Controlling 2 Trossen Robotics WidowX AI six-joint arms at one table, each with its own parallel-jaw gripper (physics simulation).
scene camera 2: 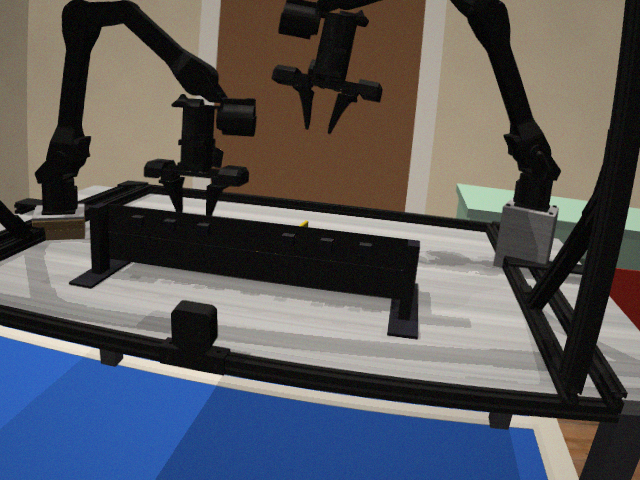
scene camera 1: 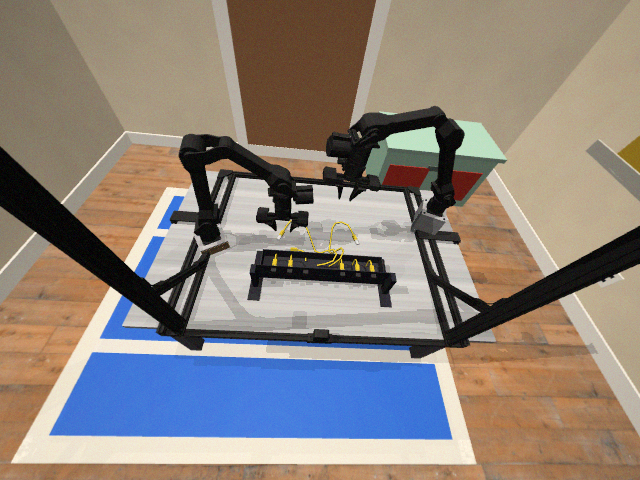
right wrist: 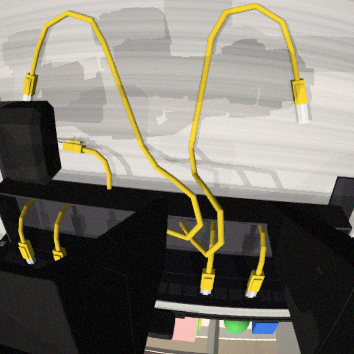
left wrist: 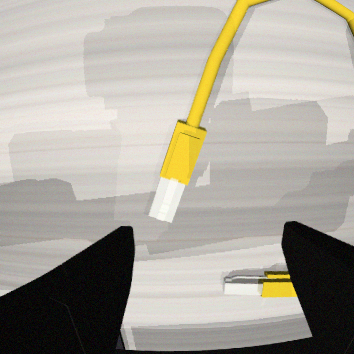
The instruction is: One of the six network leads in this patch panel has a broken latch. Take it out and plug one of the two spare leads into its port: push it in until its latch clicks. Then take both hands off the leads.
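Places are measured from the left arm's base along level axes (x ahead, y down, z left), in metres.
Pixels of known places: left gripper, fingertip midpoint: (scene camera 1: 283, 231) (left wrist: 209, 236); right gripper, fingertip midpoint: (scene camera 2: 317, 131) (scene camera 1: 344, 199) (right wrist: 219, 212); left arm's base, link origin: (scene camera 2: 59, 210) (scene camera 1: 210, 236); right arm's base, link origin: (scene camera 2: 532, 206) (scene camera 1: 434, 209).
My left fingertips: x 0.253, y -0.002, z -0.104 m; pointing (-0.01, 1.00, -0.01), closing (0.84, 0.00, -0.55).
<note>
Ahead of a thing's pixels: the offset from my left fingertips to its top centre. "pt": to the spot under its first point.
The black patch panel @(dx +0.040, dy -0.063, dz -0.231 m) (scene camera 1: 320, 277) (scene camera 2: 248, 263) holds several yellow leads; no plug shows in its third position from the left in scene camera 1. A pulled-out lead @(pt dx +0.005, dy +0.033, dz -0.077 m) (scene camera 1: 293, 249) (left wrist: 280, 287) (right wrist: 73, 146) lies at the panel's back edge, its plug pointing left. One spare lead's plug @(pt dx -0.004, dy +0.039, dz +0.010 m) (scene camera 1: 281, 235) (left wrist: 183, 152) (right wrist: 30, 86) lies behind the panel at the left, the other spare plug @(dx +0.261, dy +0.033, dz -0.151 m) (scene camera 1: 356, 239) (right wrist: 299, 92) at the right. My left gripper (scene camera 1: 283, 228) (scene camera 2: 194, 213) (left wrist: 209, 236) is open and empty above the left spare plug's area. My right gripper (scene camera 1: 345, 198) (scene camera 2: 318, 130) is open and empty, high up.
The spare leads' cables loop behind the panel and cross over its right half. A black frame (scene camera 1: 248, 334) edges the table, with a small black box @(pt dx -0.081, dy -0.008, dz -0.415 m) (scene camera 1: 321, 335) (scene camera 2: 194, 324) on its front bar. A green cabinet (scene camera 1: 439, 139) stands behind at the right.
</note>
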